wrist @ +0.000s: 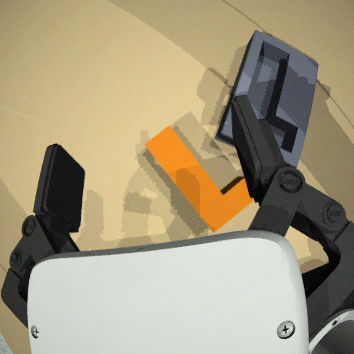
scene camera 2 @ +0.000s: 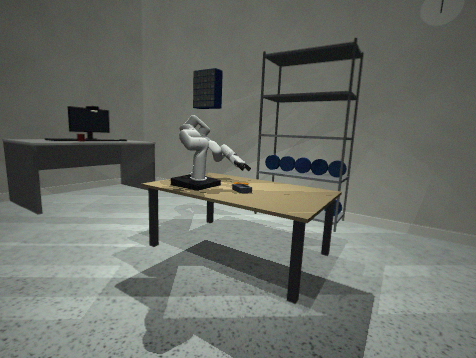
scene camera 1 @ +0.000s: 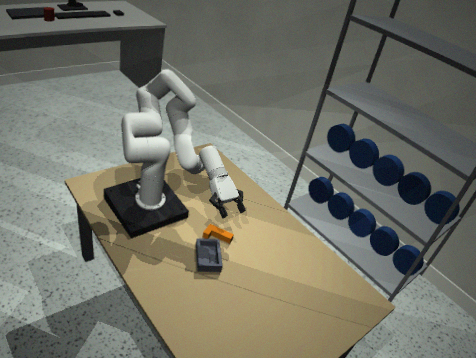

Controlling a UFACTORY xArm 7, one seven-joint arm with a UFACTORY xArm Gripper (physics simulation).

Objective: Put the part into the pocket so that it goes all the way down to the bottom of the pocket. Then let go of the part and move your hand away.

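Where they show: gripper, fingertip midpoint: (wrist: 144, 135) (scene camera 2: 246, 169) (scene camera 1: 234, 214); arm's base at its link origin: (wrist: 330, 343) (scene camera 2: 198, 178) (scene camera 1: 150, 199).
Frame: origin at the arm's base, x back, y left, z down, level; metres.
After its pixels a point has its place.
The orange L-shaped part (scene camera 1: 221, 234) {x -0.321, y 0.111, z 0.019 m} (scene camera 2: 240, 183) {x -0.306, y 0.105, z 0.018 m} (wrist: 190, 185) {x -0.300, y 0.123, z 0.017 m} lies flat on the wooden table (scene camera 1: 300, 300) {x -0.728, y 0.118, z 0.047 m} (scene camera 2: 280, 202) {x -0.685, y -0.179, z 0.047 m}, outside the pocket. The dark grey block (scene camera 1: 208, 270) {x -0.411, y -0.052, z 0.036 m} (scene camera 2: 242, 188) {x -0.391, y -0.068, z 0.016 m} (wrist: 302, 100) {x -0.344, y -0.028, z 0.011 m} with the L-shaped pocket lies close beside it, pocket facing up. No part shows in the pocket. My gripper (scene camera 1: 233, 212) {x -0.339, y 0.142, z -0.087 m} (scene camera 2: 245, 168) {x -0.339, y 0.142, z -0.087 m} (wrist: 144, 135) {x -0.339, y 0.142, z -0.087 m} is open and empty, above the table near the part. In the wrist view the part shows between and below the fingers; the right finger hides the end of its short leg and some of the block's near left edge.
The arm stands on a black base plate (scene camera 1: 125, 220) {x -0.037, y -0.155, z 0.008 m} (scene camera 2: 185, 184) {x 0.015, y -0.152, z 0.021 m} at one end of the table. A shelf rack (scene camera 1: 321, 100) (scene camera 2: 315, 54) with blue round items stands beyond the table's side. A grey desk (scene camera 1: 140, 25) (scene camera 2: 95, 160) stands further back.
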